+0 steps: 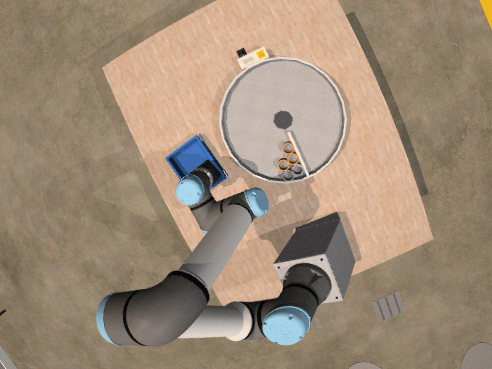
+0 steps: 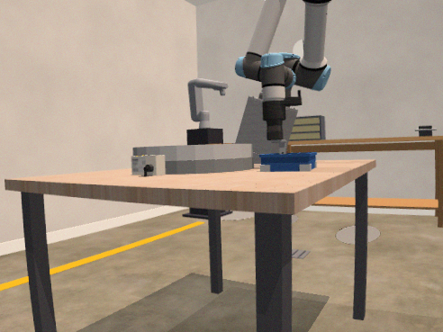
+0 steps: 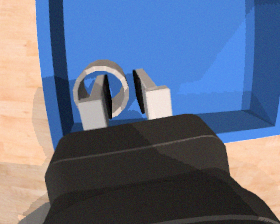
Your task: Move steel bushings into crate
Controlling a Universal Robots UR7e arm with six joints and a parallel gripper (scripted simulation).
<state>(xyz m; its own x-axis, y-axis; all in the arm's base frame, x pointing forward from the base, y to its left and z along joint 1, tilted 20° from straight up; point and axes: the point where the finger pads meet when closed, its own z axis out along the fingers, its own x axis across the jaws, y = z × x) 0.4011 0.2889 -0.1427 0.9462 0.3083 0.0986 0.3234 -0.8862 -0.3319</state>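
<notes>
Right now my hand is 40 mm to the right of the blue crate, 30 mm short of it and 20 mm above it. The rest, counted from my hand: grey turntable 310 mm to the right, 80 mm ahead, 10 mm above.
</notes>
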